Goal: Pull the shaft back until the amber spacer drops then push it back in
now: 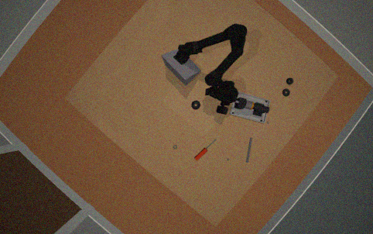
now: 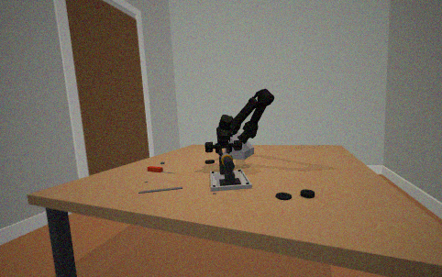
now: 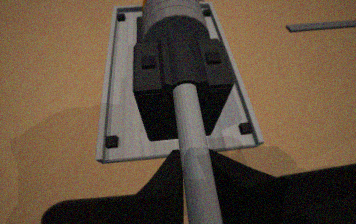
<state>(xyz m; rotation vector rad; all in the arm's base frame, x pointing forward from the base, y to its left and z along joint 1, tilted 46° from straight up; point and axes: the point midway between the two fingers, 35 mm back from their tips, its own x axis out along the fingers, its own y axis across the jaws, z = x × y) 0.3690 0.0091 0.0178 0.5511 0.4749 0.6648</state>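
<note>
Now: the grey shaft 50 mm ahead of my gripper tip, 30 mm to the left of it and 20 mm above it. The rest, counted from my gripper tip: amber spacer 100 mm ahead, 50 mm to the left, 20 mm above.
</note>
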